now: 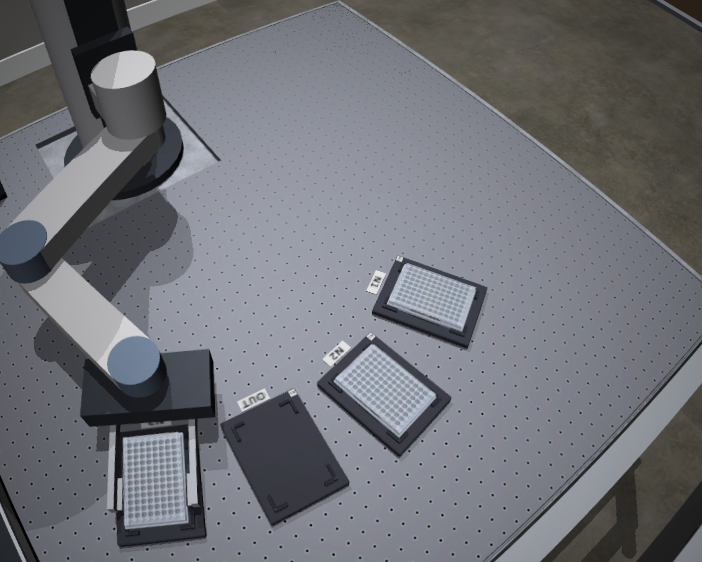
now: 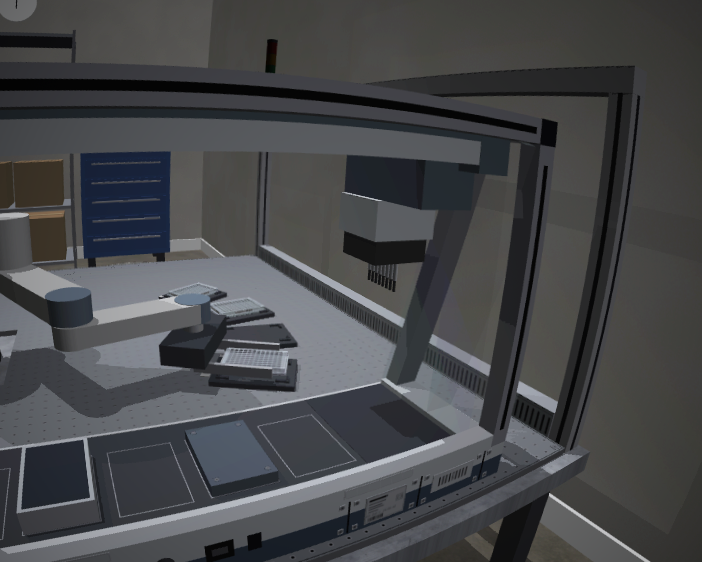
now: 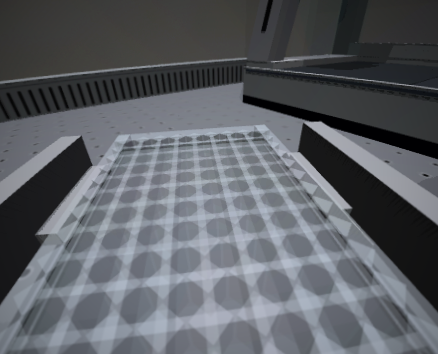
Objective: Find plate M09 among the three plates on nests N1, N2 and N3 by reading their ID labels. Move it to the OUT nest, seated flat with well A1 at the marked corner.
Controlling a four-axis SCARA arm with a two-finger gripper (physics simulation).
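Places are measured from the arm's base along level axes (x ahead, y left, z up), in centimetres.
Pixels of known places: gripper, between the fingertips: (image 1: 153, 508) (image 2: 275, 360) (image 3: 197, 147).
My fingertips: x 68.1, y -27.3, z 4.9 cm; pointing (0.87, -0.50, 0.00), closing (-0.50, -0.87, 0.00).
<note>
Behind a point stands the place of what it marks.
My gripper (image 1: 153, 500) @[y -27.3, x 68.1, z 4.9 cm] (image 2: 281, 360) @[y -27.3, x 68.1, z 4.9 cm] (image 3: 197, 147) @[y -27.3, x 68.1, z 4.9 cm] is shut on a clear 96-well plate (image 1: 153, 474) @[y -24.9, x 64.1, z 5.0 cm] (image 2: 252, 358) (image 3: 200, 225) @[y -24.6, x 63.4, z 5.0 cm], its pads against both long sides. The plate looks level and a little above dark nest N3 (image 1: 161, 536) (image 2: 251, 384), whose label is partly hidden under the hand. The OUT nest (image 1: 283, 456) (image 2: 263, 334) is empty, with its small corner tag (image 1: 293, 392) @[y -1.8, x 64.3, z 2.5 cm] near the OUT label. Another plate (image 1: 385, 389) @[y 8.9, x 72.3, z 3.5 cm] sits on nest N2 (image 1: 429, 412) @[y 12.1, x 78.8, z 2.5 cm], and one (image 1: 433, 295) @[y 25.7, x 64.4, z 3.7 cm] on nest N1 (image 1: 475, 316) @[y 29.3, x 71.1, z 2.5 cm]. No plate ID label is readable.
The OUT nest stands close beside N3, with N2 and N1 beyond it. A raised deck with a blue-grey block (image 2: 231, 453) and a white-rimmed tray (image 2: 55, 475) lies on N3's other side. A pipetting head (image 2: 386, 219) hangs above that end.
</note>
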